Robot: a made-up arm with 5 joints.
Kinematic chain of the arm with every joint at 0, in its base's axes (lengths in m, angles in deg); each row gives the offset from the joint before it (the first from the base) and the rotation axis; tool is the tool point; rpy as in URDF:
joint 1: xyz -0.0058 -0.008 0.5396 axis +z
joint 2: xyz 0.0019 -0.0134 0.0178 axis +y
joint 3: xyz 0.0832 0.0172 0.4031 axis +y
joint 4: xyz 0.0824 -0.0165 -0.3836 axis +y
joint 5: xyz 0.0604 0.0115 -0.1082 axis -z
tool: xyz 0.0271 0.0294 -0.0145 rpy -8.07 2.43 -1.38
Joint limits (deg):
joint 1: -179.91..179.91
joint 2: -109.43..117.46
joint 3: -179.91..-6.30
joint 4: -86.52..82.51
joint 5: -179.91..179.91
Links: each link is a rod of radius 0.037 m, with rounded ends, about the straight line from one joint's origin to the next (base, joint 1, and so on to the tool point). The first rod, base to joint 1, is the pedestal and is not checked.
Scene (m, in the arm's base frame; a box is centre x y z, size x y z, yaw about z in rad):
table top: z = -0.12
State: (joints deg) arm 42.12 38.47 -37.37 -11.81 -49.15
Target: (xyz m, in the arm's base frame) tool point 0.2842 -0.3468 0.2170
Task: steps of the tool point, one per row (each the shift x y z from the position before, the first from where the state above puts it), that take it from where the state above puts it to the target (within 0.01 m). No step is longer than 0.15 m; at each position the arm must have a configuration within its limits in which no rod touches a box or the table.
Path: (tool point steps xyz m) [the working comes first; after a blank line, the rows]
Joints at the target: -54.39 53.38 -42.99 -11.22 -49.52
Straight joint move there: clear.

1: 0.0708 -0.0880 -0.0155
2: 0.0472 -0.1019 -0.0155
3: 0.0208 -0.1097 -0.0156
4: -0.0063 -0.1105 -0.0156
5: -0.0327 -0.1048 -0.0156
6: -0.0565 -0.0927 -0.0156
7: -0.0765 -0.0754 -0.0156

